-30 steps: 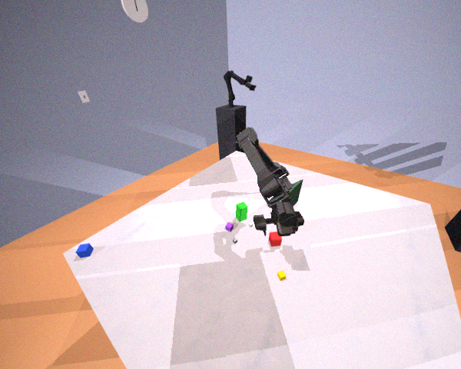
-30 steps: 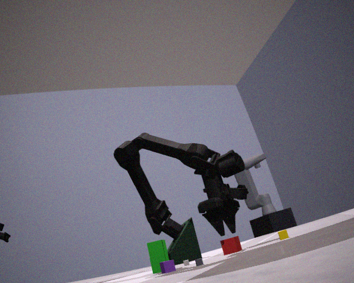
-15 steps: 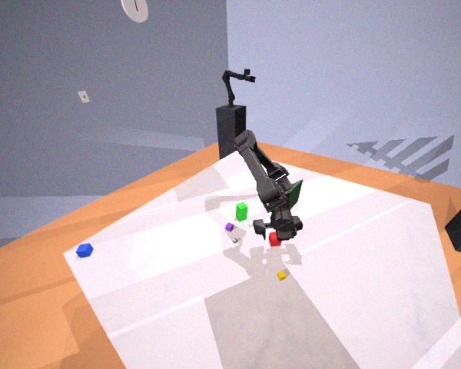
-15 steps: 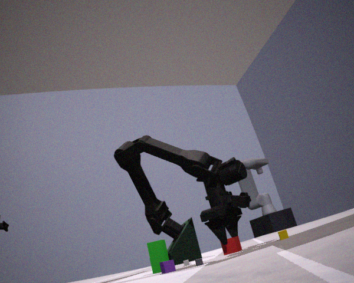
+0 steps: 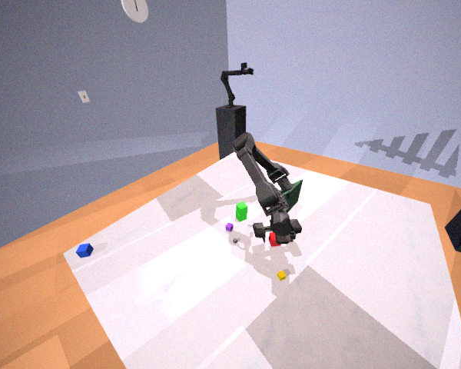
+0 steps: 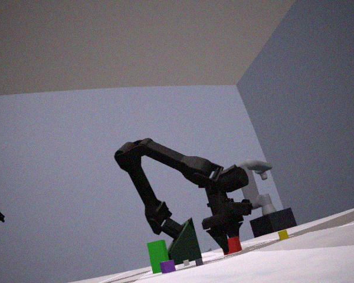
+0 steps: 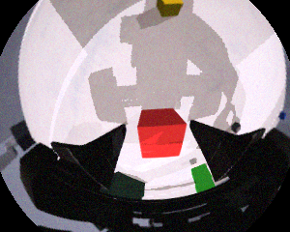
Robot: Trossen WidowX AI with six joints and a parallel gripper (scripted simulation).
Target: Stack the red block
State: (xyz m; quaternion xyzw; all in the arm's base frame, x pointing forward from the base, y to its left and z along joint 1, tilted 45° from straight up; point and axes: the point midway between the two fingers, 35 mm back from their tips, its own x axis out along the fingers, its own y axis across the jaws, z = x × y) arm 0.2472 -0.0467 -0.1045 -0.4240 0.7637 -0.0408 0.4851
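Right now the red block is 10 mm above my gripper tip. Round my gripper tip: green block: 190 mm to the right, 60 mm behind, 50 mm above; tiny grey cube: 150 mm to the right, 90 mm ahead; yellow cube: 130 mm ahead, 80 mm to the left.
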